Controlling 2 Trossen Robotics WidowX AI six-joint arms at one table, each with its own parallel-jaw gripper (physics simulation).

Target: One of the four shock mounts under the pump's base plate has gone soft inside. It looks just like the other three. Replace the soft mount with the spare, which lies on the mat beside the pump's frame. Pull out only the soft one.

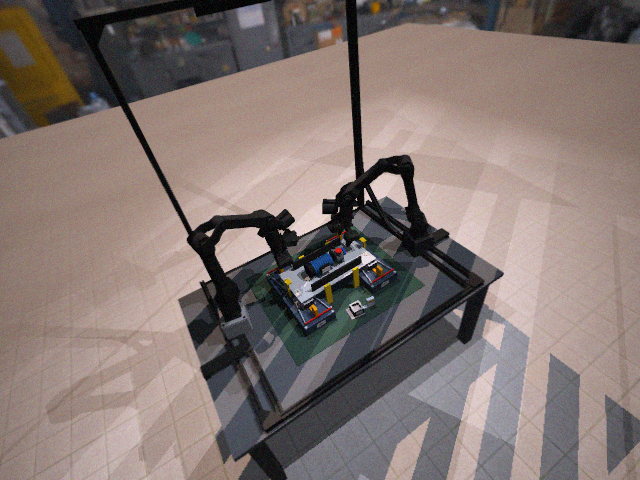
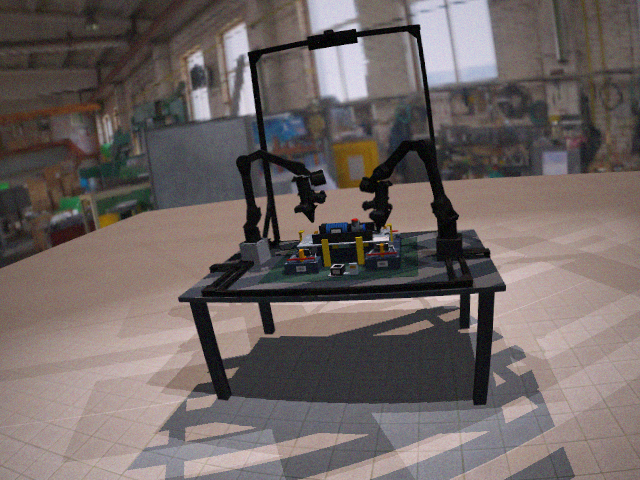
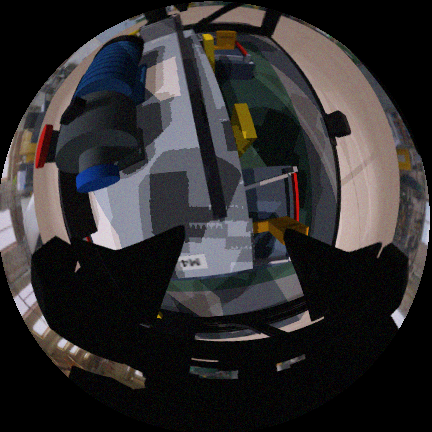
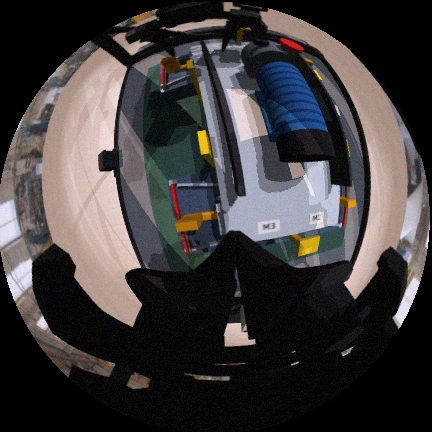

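The pump (image 1: 319,265) (image 2: 336,227) (image 3: 107,77) (image 4: 295,100) stands on the grey base plate (image 3: 220,257) (image 4: 255,207). The mounts are hidden under the plate; orange tabs (image 3: 290,228) (image 4: 192,221) stick out beside it. A small dark, white-rimmed box (image 1: 355,308) (image 2: 337,269) and a small pale block (image 1: 370,300) (image 2: 353,268) lie on the mat in front; I cannot tell which is the spare. My left gripper (image 1: 348,244) (image 2: 381,225) (image 3: 236,232) is open and empty, low at the M4 plate end. My right gripper (image 1: 284,264) (image 2: 312,221) (image 4: 233,235) is shut, empty, above the M3/M2 end.
Yellow posts (image 1: 328,293) (image 1: 355,276) (image 2: 325,252) (image 2: 359,250) stand along the plate's front side. Dark blue housings with red bars (image 1: 316,325) (image 1: 383,281) (image 2: 302,265) (image 2: 383,262) stand at both ends. A black rail (image 3: 200,115) (image 4: 225,125) runs along the plate. The green mat (image 1: 305,353) lies beneath.
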